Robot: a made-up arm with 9 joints.
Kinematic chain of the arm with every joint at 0, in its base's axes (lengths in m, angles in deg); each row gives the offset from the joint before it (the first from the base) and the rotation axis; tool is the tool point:
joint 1: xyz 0 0 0.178 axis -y
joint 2: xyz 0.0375 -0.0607 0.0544 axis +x
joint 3: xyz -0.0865 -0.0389 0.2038 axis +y
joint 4: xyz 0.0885 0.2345 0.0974 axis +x
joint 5: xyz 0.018 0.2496 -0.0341 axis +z
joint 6: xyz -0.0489 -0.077 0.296 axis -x
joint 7: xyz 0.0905 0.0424 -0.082 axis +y
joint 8: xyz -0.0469 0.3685 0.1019 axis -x
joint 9: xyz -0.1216 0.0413 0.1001 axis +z
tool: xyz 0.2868 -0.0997 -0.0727
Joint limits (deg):
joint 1: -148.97..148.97
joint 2: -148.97..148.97
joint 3: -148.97..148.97
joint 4: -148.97..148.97
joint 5: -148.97..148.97
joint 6: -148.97..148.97
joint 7: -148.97..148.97
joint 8: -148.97..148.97
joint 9: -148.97..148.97
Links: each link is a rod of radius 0.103 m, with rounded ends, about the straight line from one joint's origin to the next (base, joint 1, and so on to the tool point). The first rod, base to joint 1, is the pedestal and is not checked.
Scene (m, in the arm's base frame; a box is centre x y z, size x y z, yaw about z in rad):
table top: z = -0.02
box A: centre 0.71 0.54 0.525 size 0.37 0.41 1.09 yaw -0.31
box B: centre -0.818 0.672 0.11 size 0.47 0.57 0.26 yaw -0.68
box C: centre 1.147 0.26 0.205 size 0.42 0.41 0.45 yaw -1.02
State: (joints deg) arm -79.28 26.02 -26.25 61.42 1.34 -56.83 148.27 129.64 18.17
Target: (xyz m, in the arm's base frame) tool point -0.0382 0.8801 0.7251
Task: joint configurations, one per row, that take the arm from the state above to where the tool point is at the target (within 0.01 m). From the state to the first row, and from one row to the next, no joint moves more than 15 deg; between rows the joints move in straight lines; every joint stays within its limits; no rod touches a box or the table.
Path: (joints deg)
1: -66.12 19.24 -34.75 50.57 13.00 -55.78 136.27 136.08 24.98
2: -52.96 12.46 -43.25 39.72 24.67 -54.72 124.26 142.53 31.79
3: -39.81 5.68 -51.75 28.87 36.33 -53.67 112.26 148.97 38.60
4: -44.26 -6.77 -48.42 26.89 27.08 -47.16 124.03 142.19 29.16
5: -48.71 -19.21 -45.09 24.92 17.83 -40.65 135.81 135.41 19.72
6: -53.17 -31.66 -41.76 22.95 8.58 -34.13 147.58 128.63 10.29

